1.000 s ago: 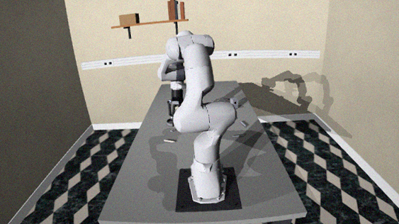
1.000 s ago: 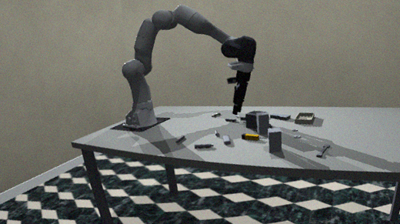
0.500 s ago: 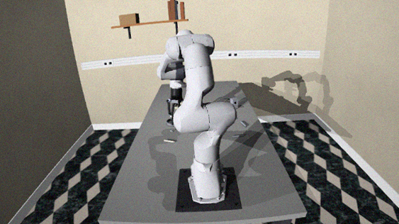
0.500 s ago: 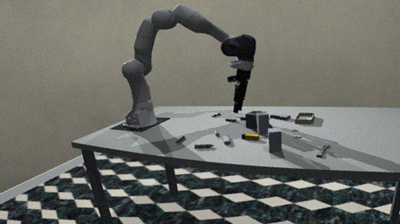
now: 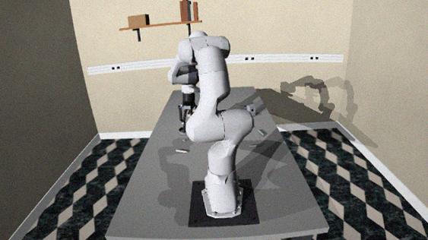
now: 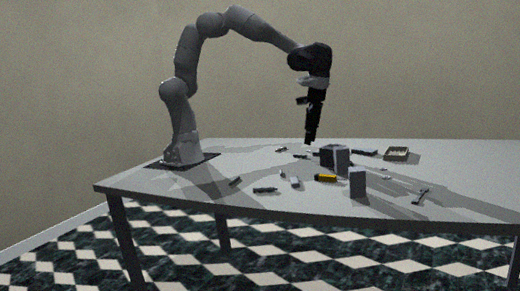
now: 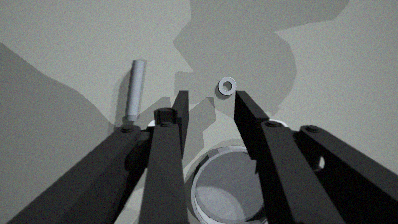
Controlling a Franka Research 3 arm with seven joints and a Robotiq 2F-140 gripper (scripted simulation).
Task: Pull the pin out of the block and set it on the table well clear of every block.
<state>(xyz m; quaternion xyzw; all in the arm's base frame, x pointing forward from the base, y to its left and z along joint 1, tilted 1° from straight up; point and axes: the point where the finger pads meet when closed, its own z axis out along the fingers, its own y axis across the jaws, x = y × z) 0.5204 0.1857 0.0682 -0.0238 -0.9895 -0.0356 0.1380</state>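
My gripper is now 90 mm short of the grey square pin, 140 mm to the left of it and 40 mm above it. Also, from my hand: round dish 90 mm ahead, 30 mm to the left, 60 mm below; grey rod 30 mm behind, 70 mm to the right, 70 mm below; pale rod 170 mm behind, 20 mm to the left, 70 mm below.
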